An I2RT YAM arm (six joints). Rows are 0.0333 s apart.
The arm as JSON. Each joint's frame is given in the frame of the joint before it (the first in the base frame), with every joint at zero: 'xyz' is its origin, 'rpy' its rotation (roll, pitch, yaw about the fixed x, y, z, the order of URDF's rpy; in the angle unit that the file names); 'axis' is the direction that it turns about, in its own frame. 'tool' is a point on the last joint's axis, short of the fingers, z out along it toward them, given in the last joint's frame.
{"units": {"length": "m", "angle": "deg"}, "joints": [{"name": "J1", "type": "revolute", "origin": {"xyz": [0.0, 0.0, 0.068], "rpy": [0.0, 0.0, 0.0]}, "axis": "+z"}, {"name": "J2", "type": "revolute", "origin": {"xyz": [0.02, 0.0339, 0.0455], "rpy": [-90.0, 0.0, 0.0]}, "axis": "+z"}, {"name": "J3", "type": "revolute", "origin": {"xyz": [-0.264, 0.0, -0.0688], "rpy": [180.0, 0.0, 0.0]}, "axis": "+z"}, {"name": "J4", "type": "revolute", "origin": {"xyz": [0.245, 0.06, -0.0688], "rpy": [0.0, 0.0, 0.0]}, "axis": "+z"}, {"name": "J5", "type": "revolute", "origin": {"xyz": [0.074, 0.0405, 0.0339], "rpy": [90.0, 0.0, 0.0]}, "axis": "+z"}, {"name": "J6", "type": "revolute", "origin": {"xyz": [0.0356, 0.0, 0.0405], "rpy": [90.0, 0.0, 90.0]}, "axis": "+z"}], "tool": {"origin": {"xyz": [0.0, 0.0, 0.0], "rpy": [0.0, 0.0, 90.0]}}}
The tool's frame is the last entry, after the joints.
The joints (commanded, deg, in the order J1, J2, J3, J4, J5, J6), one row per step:
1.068 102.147 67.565 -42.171 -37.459 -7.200
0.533 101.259 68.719 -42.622 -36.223 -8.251
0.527 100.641 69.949 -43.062 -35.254 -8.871
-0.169 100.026 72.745 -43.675 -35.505 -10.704
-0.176 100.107 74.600 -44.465 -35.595 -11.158
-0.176 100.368 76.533 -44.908 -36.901 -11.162
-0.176 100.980 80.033 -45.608 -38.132 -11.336
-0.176 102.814 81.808 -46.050 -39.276 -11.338
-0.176 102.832 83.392 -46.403 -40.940 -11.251
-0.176 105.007 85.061 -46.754 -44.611 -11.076
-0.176 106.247 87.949 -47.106 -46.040 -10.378
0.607 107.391 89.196 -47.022 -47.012 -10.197
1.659 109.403 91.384 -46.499 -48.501 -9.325
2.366 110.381 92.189 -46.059 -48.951 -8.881
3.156 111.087 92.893 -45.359 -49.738 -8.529
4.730 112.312 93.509 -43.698 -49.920 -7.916
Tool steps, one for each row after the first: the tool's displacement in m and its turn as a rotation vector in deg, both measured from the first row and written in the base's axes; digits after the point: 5 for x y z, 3 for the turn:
0.00216 -0.00372 0.00953 -1.372 -2.240 -0.019
0.00440 -0.00422 0.01815 -2.419 -4.023 0.200
0.01058 -0.00823 0.03476 -2.600 -7.899 0.930
0.01432 -0.00824 0.04294 -2.627 -9.155 1.275
0.01879 -0.00760 0.05118 -1.390 -10.413 1.612
0.02690 -0.00701 0.06514 -0.292 -12.731 2.082
0.03415 -0.00648 0.06320 0.815 -12.255 2.416
0.03670 -0.00570 0.07150 2.399 -13.445 2.861
0.04421 -0.00405 0.06769 5.980 -12.536 3.792
0.05218 -0.00345 0.07486 7.466 -13.385 3.802
0.05700 0.00230 0.07432 8.521 -13.401 4.766
0.06600 0.01038 0.07329 10.246 -13.408 5.729
0.06999 0.01569 0.07138 10.852 -13.296 6.292
0.07327 0.02179 0.07108 11.765 -13.648 7.159
0.07829 0.03358 0.06720 12.268 -14.098 8.467

